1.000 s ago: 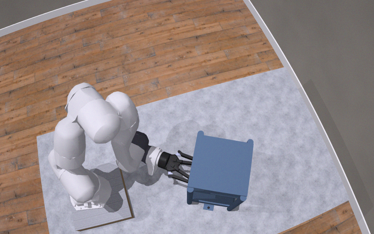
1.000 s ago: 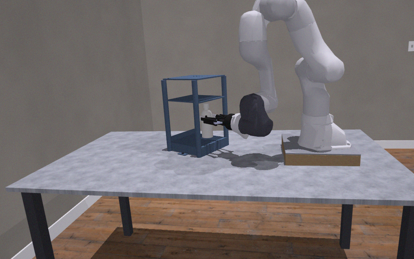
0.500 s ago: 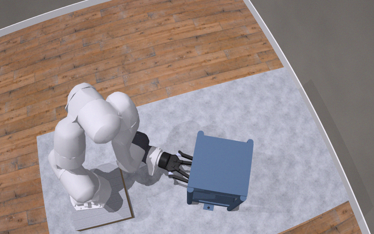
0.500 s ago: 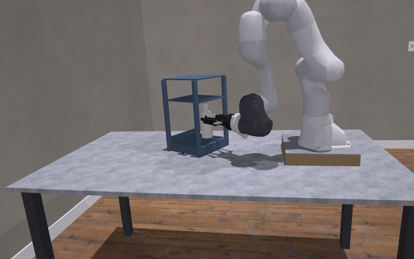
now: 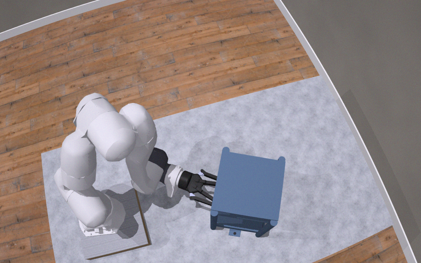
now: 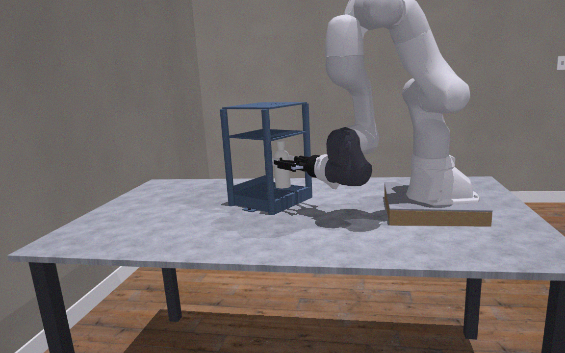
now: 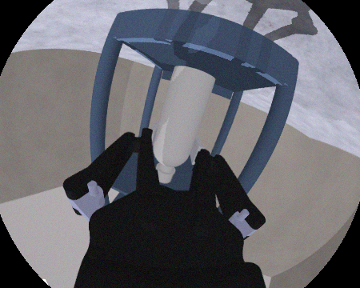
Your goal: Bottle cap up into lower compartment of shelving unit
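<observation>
Now: hand 10 mm below the white bottle. The rest, counted from my hand: blue shelving unit 50 mm ahead, 30 mm to the right, 20 mm above.
</observation>
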